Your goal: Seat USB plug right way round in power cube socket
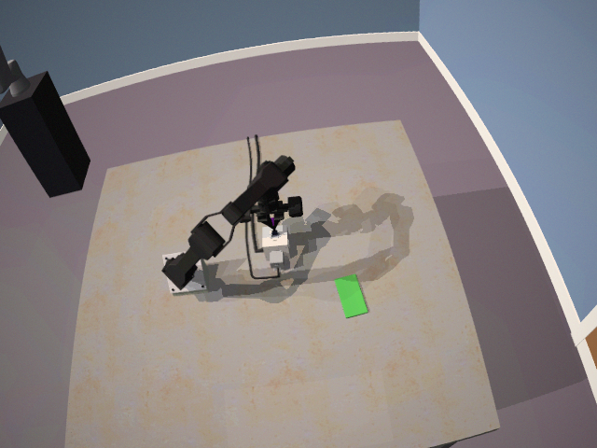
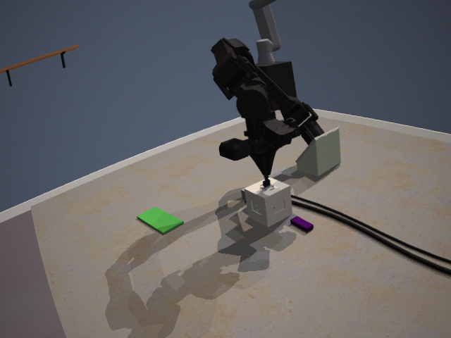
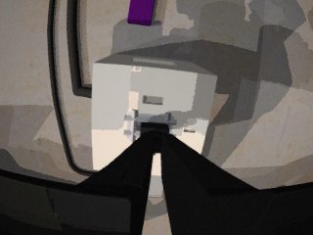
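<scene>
Now: the socket 1 cm to the right of my gripper tip and 4 cm below it. Also, from my gripper tip: purple block 1 cm behind, 9 cm to the left, 10 cm below; usb plug 2 cm below; flat green pad 19 cm ahead, 22 cm to the right, 10 cm below.
</scene>
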